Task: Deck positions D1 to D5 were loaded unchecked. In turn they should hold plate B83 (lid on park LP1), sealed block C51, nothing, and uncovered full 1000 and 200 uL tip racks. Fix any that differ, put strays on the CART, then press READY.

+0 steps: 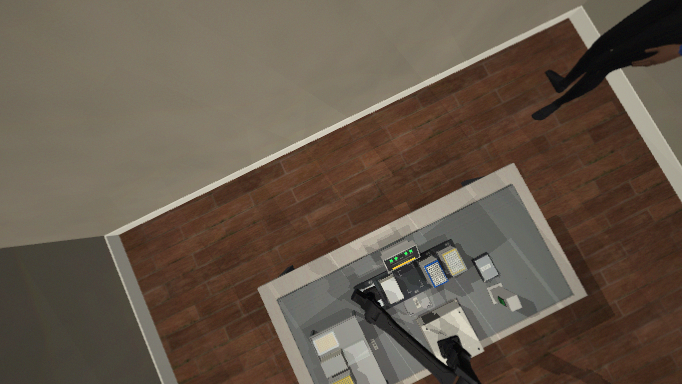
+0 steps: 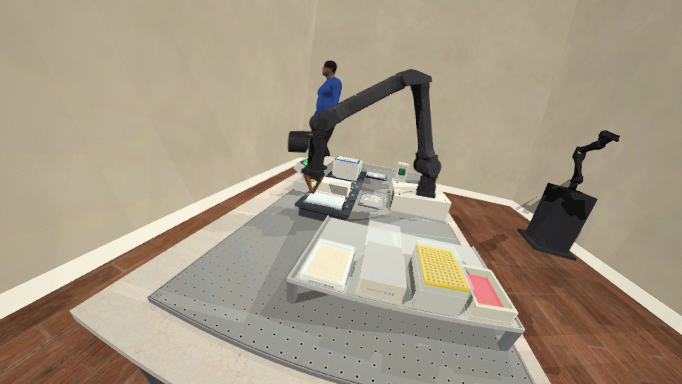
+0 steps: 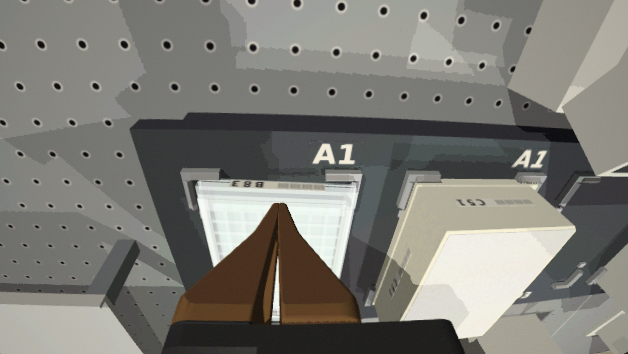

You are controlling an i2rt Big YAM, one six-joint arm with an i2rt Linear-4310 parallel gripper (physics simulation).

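Frame: origin at the arm's base, x ahead, y left, z up, level; millimetres.
Where they show: gripper, fingertip midpoint: [image 1: 368,289] [image 2: 312,193] [image 3: 279,212]; arm's base, link origin: [image 1: 449,346] [image 2: 425,193].
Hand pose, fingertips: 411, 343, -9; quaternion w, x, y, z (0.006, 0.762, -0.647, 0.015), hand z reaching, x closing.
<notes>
Things, the pixels of their top centre, and the offset from my fingertips, as dx, dy, dz. "spot": a spot on its surface instead. Level surfaces: height alone.
- plate B83, top centre: [image 3: 277,278] [image 2: 326,196] -55, -8, +1
- dark deck, surface height: dz -19
- Tall white block C51, top centre: [image 3: 469,297] [image 2: 335,181] [image 1: 392,290] -35, -128, +23
- blue-edged tip rack, top centre: [image 2: 347,158] [image 1: 436,274] +7, -372, +79
- yellow-edged tip rack, top centre: [image 1: 454,262] +27, -495, +51
- raised grey tray, surface spot: [image 2: 345,227] [image 1: 353,328] spot: -188, +142, -10
- cream-welled plate, top centre: [image 2: 330,258] [image 1: 325,343] -215, +311, +6
- pale block, top centre: [image 2: 384,261] [image 1: 334,365] -322, +294, +32
- yellow rack, top centre: [image 2: 442,261] -429, +276, +60
- pink-filled trough, top centre: [image 2: 485,285] -535, +258, +21
- box with green lights, surface spot: [image 1: 401,257] spot: +133, -225, +53
- green-screened device, top centre: [image 2: 403,163] [image 1: 514,303] -258, -724, +60
My gripper [image 2: 313,192] [image 3: 279,212] is shut and empty, pointing down above plate B83 [image 2: 325,201] [image 3: 320,215], which sits in the end position of the dark deck [image 3: 160,150]. The plate has a clear, glossy top that looks like a lid; the fingers hide its middle. Tall white block C51 [image 1: 391,290] [image 2: 336,186] [image 3: 490,270] stands in the neighbouring position. The middle position [image 1: 411,279] shows bare. A blue-edged tip rack [image 1: 435,273] [image 2: 347,168] and a yellow-edged tip rack [image 1: 453,261] fill the other two, tops showing uncovered.
A raised grey tray [image 1: 357,327] [image 2: 345,227] holds a cream-welled plate [image 2: 328,263], a pale block [image 2: 382,272], a yellow rack [image 2: 442,267] and a pink-filled trough [image 2: 485,290]. A box with green lights [image 1: 401,257] stands behind the deck. A green-screened device [image 1: 509,301] [image 2: 402,171] stands beyond the arm's base.
</notes>
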